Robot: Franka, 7 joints.
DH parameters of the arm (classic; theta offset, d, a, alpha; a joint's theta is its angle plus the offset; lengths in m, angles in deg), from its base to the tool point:
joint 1: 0 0.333 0 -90
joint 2: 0 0 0 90
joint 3: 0 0.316 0.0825 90
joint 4: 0 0 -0.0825 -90
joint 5: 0 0.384 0 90
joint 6: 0 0 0.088 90
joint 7: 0 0.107 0 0
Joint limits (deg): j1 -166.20..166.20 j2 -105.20..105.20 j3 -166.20..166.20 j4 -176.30..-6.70 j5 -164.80..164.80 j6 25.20..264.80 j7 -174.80..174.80
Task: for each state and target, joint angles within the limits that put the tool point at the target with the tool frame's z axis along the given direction. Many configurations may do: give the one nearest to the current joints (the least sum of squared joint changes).
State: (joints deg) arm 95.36 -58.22 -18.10 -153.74 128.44 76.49 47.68
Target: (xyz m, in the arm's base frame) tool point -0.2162 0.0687 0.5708 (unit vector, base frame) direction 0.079 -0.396 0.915
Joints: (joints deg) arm 151.84 -52.95 -5.02 -174.43 149.67 45.63 47.68
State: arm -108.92 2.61 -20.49 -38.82 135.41 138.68 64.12
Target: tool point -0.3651 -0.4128 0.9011 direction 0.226 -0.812 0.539
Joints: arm -112.07 1.21 -23.66 -71.18 118.34 123.47 64.12
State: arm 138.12 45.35 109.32 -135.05 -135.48 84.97 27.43
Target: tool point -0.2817 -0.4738 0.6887 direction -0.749 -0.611 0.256
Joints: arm 153.39 52.83 117.22 -110.22 -148.40 123.92 27.43
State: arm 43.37 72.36 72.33 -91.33 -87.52 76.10 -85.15
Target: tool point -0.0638 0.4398 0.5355 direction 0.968 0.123 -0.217
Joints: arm 17.34 47.73 120.33 -127.07 -100.78 38.39 -85.15
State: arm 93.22 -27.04 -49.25 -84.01 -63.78 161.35 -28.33
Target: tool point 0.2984 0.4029 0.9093 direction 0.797 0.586 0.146
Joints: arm 98.06 -9.89 -42.45 -79.49 -70.62 160.53 -28.33
